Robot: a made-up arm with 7 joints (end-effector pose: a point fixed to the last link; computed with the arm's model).
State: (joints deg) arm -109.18 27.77 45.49 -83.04 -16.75 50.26 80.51
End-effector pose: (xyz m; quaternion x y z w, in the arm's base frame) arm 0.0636 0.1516 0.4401 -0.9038 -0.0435 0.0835 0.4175
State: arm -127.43 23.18 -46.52 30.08 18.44 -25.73 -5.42
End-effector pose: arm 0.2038 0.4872 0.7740 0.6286 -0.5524 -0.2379 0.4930
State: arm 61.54 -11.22 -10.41 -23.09 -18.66 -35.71 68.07
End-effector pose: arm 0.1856 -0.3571 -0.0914 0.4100 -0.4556 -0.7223 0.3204
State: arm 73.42 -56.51 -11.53 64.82 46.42 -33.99 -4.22
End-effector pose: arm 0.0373 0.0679 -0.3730 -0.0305 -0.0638 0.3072 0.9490
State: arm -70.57 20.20 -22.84 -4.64 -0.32 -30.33 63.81
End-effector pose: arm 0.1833 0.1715 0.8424 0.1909 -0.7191 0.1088 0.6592
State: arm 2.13 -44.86 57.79 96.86 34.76 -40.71 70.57
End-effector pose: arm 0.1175 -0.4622 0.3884 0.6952 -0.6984 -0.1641 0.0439
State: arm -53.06 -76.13 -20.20 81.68 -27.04 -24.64 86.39
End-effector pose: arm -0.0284 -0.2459 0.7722 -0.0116 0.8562 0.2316 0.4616
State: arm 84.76 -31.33 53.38 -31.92 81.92 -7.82 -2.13
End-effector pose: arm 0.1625 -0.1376 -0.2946 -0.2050 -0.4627 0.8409 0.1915
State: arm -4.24 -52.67 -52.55 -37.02 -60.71 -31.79 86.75
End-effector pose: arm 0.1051 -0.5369 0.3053 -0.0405 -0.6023 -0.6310 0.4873
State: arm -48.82 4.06 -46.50 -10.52 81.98 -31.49 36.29
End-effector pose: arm 0.2606 -0.3572 0.8072 0.5853 -0.1012 -0.7286 0.3411
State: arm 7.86 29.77 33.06 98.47 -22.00 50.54 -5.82
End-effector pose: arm 0.1773 -0.3092 0.3511 0.9287 0.1503 0.3193 0.1137
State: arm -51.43 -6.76 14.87 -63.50 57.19 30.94 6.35
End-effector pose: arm 0.2238 -0.0863 0.8656 0.2913 -0.3907 -0.8132 0.3183
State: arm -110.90 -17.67 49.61 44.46 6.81 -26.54 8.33
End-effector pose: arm 0.0992 0.4393 0.7197 0.4321 -0.5459 0.3355 0.6346
